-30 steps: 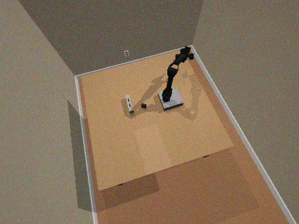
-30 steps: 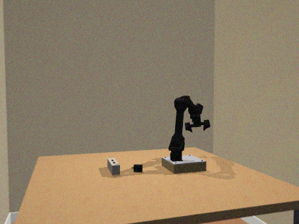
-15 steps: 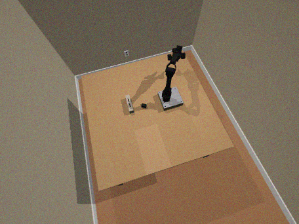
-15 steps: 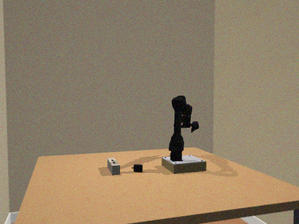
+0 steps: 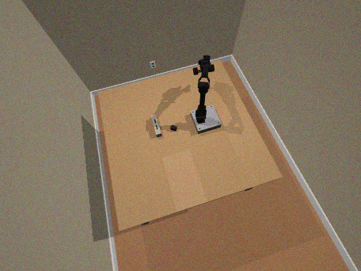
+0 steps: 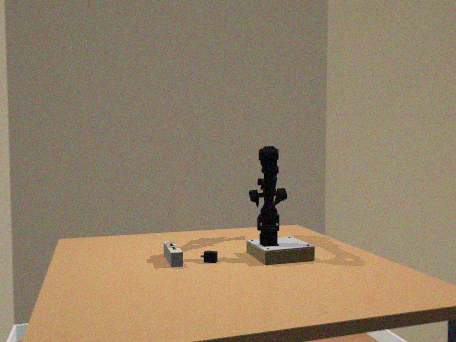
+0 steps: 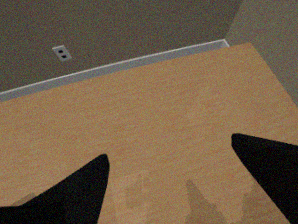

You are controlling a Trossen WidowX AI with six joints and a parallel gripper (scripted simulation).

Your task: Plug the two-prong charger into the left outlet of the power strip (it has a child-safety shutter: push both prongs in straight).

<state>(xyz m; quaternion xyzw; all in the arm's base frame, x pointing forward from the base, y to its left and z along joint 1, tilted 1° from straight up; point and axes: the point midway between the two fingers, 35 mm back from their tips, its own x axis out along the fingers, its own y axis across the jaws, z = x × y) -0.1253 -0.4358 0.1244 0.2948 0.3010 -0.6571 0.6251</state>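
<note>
The black two-prong charger is 380 mm ahead of my gripper tip, 460 mm to the left of it and 130 mm below it.
</note>
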